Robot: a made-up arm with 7 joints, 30 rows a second.
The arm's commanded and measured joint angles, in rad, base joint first. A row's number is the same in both.
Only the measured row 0 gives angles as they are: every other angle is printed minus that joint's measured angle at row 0.
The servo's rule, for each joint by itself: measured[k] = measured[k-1] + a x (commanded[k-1-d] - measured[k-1]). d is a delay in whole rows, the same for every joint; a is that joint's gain. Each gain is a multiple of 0.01, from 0.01 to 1. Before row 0 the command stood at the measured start. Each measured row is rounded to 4 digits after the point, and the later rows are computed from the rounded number. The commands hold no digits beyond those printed.
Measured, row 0:
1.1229 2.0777 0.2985 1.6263 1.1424 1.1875 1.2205
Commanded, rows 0 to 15:
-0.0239 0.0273 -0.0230 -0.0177 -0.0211 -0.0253 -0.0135
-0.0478 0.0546 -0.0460 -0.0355 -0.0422 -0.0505 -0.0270
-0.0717 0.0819 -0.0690 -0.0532 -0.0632 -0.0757 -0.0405
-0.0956 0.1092 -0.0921 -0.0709 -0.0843 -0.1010 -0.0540
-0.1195 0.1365 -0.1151 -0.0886 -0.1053 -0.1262 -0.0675
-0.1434 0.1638 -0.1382 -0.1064 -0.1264 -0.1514 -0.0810
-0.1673 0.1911 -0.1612 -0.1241 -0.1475 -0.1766 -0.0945
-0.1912 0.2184 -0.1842 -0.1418 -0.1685 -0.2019 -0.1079
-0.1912 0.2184 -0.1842 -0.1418 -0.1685 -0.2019 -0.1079
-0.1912 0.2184 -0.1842 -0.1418 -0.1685 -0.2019 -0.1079
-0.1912 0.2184 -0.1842 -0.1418 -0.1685 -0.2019 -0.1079
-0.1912 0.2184 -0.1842 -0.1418 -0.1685 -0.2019 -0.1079
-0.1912 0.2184 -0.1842 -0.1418 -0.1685 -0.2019 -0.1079
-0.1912 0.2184 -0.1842 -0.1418 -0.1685 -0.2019 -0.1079
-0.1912 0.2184 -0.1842 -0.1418 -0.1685 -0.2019 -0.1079
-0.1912 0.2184 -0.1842 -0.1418 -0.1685 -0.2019 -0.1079
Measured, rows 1 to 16:
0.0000 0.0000 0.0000 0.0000 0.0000 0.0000 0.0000
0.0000 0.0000 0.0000 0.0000 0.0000 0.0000 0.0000
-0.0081 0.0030 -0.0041 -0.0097 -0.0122 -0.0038 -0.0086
-0.0216 0.0087 -0.0116 -0.0239 -0.0296 -0.0108 -0.0204
-0.0386 0.0168 -0.0219 -0.0400 -0.0491 -0.0205 -0.0333
-0.0580 0.0270 -0.0345 -0.0570 -0.0695 -0.0326 -0.0465
-0.0789 0.0390 -0.0490 -0.0744 -0.0903 -0.0466 -0.0599
-0.1008 0.0527 -0.0651 -0.0920 -0.1112 -0.0623 -0.0734
-0.1234 0.0679 -0.0824 -0.1097 -0.1323 -0.0794 -0.0869
-0.1465 0.0845 -0.1007 -0.1274 -0.1533 -0.0978 -0.1003
-0.1617 0.0992 -0.1157 -0.1353 -0.1621 -0.1134 -0.1052
-0.1717 0.1123 -0.1280 -0.1389 -0.1658 -0.1267 -0.1069
-0.1783 0.1240 -0.1381 -0.1405 -0.1674 -0.1380 -0.1075
-0.1827 0.1344 -0.1464 -0.1412 -0.1680 -0.1476 -0.1078
-0.1856 0.1436 -0.1532 -0.1415 -0.1683 -0.1557 -0.1079
-0.1875 0.1518 -0.1588 -0.1417 -0.1684 -0.1626 -0.1079
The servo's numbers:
d 2
a 0.34 0.11 0.18 0.55 0.58 0.15 0.64

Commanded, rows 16 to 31:
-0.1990 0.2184 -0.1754 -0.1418 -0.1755 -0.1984 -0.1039
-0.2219 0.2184 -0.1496 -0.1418 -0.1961 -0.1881 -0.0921
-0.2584 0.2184 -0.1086 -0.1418 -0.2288 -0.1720 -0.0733
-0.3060 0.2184 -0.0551 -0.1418 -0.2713 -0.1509 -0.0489
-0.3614 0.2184 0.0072 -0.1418 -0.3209 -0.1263 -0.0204
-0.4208 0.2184 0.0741 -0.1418 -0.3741 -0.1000 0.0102
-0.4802 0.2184 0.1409 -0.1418 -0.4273 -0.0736 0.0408
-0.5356 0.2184 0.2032 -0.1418 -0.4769 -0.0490 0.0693
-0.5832 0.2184 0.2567 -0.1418 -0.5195 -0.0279 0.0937
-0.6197 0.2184 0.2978 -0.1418 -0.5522 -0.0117 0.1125
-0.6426 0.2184 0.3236 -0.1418 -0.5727 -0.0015 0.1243
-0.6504 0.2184 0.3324 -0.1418 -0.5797 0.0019 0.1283
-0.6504 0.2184 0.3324 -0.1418 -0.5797 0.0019 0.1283
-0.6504 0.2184 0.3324 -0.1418 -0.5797 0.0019 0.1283
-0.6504 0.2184 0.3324 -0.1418 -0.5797 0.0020 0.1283
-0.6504 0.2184 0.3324 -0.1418 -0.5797 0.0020 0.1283
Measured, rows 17 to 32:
-0.1888 0.1591 -0.1634 -0.1418 -0.1685 -0.1685 -0.1079
-0.1896 0.1656 -0.1671 -0.1418 -0.1685 -0.1735 -0.1079
-0.1928 0.1714 -0.1686 -0.1418 -0.1726 -0.1772 -0.1053
-0.2027 0.1766 -0.1652 -0.1418 -0.1862 -0.1788 -0.0969
-0.2216 0.1812 -0.1550 -0.1418 -0.2109 -0.1778 -0.0818
-0.2503 0.1853 -0.1370 -0.1418 -0.2459 -0.1738 -0.0607
-0.2881 0.1889 -0.1110 -0.1418 -0.2894 -0.1667 -0.0349
-0.3332 0.1921 -0.0777 -0.1418 -0.3385 -0.1567 -0.0060
-0.3832 0.1950 -0.0384 -0.1418 -0.3900 -0.1442 0.0240
-0.4350 0.1976 0.0051 -0.1418 -0.4404 -0.1299 0.0530
-0.4854 0.1999 0.0504 -0.1418 -0.4863 -0.1146 0.0790
-0.5311 0.2019 0.0949 -0.1418 -0.5245 -0.0992 0.1004
-0.5690 0.2037 0.1361 -0.1418 -0.5525 -0.0845 0.1157
-0.5967 0.2053 0.1714 -0.1418 -0.5683 -0.0715 0.1238
-0.6150 0.2067 0.2004 -0.1418 -0.5749 -0.0605 0.1267
-0.6270 0.2080 0.2242 -0.1418 -0.5777 -0.0511 0.1277

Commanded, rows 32 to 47:
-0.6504 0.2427 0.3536 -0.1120 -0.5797 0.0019 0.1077
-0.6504 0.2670 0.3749 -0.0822 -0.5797 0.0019 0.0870
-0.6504 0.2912 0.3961 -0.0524 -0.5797 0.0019 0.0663
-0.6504 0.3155 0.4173 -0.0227 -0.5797 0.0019 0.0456
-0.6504 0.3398 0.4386 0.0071 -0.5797 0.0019 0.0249
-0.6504 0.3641 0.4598 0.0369 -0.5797 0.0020 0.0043
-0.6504 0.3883 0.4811 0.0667 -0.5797 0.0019 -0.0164
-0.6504 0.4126 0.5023 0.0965 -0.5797 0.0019 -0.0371
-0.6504 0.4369 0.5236 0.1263 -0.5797 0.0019 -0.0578
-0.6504 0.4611 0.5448 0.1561 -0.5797 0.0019 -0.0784
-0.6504 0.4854 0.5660 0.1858 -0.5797 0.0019 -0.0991
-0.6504 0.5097 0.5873 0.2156 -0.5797 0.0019 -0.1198
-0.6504 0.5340 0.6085 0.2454 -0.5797 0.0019 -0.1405
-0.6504 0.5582 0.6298 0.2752 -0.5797 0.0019 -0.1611
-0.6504 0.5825 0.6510 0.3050 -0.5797 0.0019 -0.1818
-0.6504 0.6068 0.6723 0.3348 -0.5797 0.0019 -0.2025
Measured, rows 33 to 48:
-0.6350 0.2091 0.2437 -0.1418 -0.5789 -0.0431 0.1281
-0.6402 0.2101 0.2597 -0.1418 -0.5794 -0.0363 0.1282
-0.6437 0.2137 0.2766 -0.1254 -0.5796 -0.0306 0.1151
-0.6460 0.2196 0.2943 -0.1016 -0.5797 -0.0257 0.0971
-0.6475 0.2275 0.3126 -0.0745 -0.5797 -0.0216 0.0774
-0.6485 0.2372 0.3314 -0.0460 -0.5797 -0.0181 0.0570
-0.6491 0.2485 0.3507 -0.0168 -0.5797 -0.0151 0.0365
-0.6495 0.2612 0.3703 0.0127 -0.5797 -0.0125 0.0159
-0.6498 0.2752 0.3902 0.0424 -0.5797 -0.0103 -0.0048
-0.6500 0.2903 0.4104 0.0722 -0.5797 -0.0085 -0.0255
-0.6501 0.3064 0.4308 0.1020 -0.5797 -0.0069 -0.0462
-0.6502 0.3234 0.4513 0.1318 -0.5797 -0.0056 -0.0668
-0.6503 0.3412 0.4719 0.1615 -0.5797 -0.0045 -0.0875
-0.6503 0.3597 0.4927 0.1913 -0.5797 -0.0035 -0.1082
-0.6503 0.3789 0.5135 0.2211 -0.5797 -0.0027 -0.1289
-0.6503 0.3986 0.5344 0.2509 -0.5797 -0.0020 -0.1495

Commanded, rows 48 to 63:
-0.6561 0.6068 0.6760 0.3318 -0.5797 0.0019 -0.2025
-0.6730 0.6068 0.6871 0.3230 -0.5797 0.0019 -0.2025
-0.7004 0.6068 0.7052 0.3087 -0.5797 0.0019 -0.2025
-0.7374 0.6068 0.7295 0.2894 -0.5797 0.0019 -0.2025
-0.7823 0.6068 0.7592 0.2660 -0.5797 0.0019 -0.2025
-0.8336 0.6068 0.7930 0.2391 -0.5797 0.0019 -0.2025
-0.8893 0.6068 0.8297 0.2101 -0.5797 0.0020 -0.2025
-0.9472 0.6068 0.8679 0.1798 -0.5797 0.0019 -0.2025
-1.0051 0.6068 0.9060 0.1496 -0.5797 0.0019 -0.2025
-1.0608 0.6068 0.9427 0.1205 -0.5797 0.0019 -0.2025
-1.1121 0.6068 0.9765 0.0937 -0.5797 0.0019 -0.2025
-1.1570 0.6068 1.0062 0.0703 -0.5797 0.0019 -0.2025
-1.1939 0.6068 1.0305 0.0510 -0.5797 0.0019 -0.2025
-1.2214 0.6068 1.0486 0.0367 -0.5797 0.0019 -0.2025
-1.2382 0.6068 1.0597 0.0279 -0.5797 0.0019 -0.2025
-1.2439 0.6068 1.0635 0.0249 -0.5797 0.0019 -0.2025
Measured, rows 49 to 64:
-0.6503 0.4188 0.5554 0.2807 -0.5797 -0.0014 -0.1702
-0.6503 0.4395 0.5764 0.3105 -0.5797 -0.0009 -0.1909
-0.6523 0.4579 0.5943 0.3222 -0.5797 -0.0005 -0.1983
-0.6593 0.4743 0.6110 0.3226 -0.5797 -0.0001 -0.2010
-0.6733 0.4889 0.6280 0.3150 -0.5797 0.0002 -0.2020
-0.6951 0.5019 0.6463 0.3009 -0.5797 0.0005 -0.2023
-0.7247 0.5134 0.6666 0.2817 -0.5797 0.0007 -0.2024
-0.7617 0.5237 0.6894 0.2583 -0.5797 0.0009 -0.2025
-0.8051 0.5328 0.7147 0.2318 -0.5797 0.0011 -0.2025
-0.8534 0.5409 0.7423 0.2032 -0.5797 0.0012 -0.2025
-0.9050 0.5481 0.7718 0.1737 -0.5797 0.0013 -0.2025
-0.9580 0.5546 0.8026 0.1444 -0.5797 0.0014 -0.2025
-1.0104 0.5603 0.8339 0.1165 -0.5797 0.0015 -0.2025
-1.0602 0.5654 0.8649 0.0911 -0.5797 0.0016 -0.2025
-1.1057 0.5700 0.8947 0.0690 -0.5797 0.0016 -0.2025
-1.1450 0.5740 0.9224 0.0512 -0.5797 0.0016 -0.2025

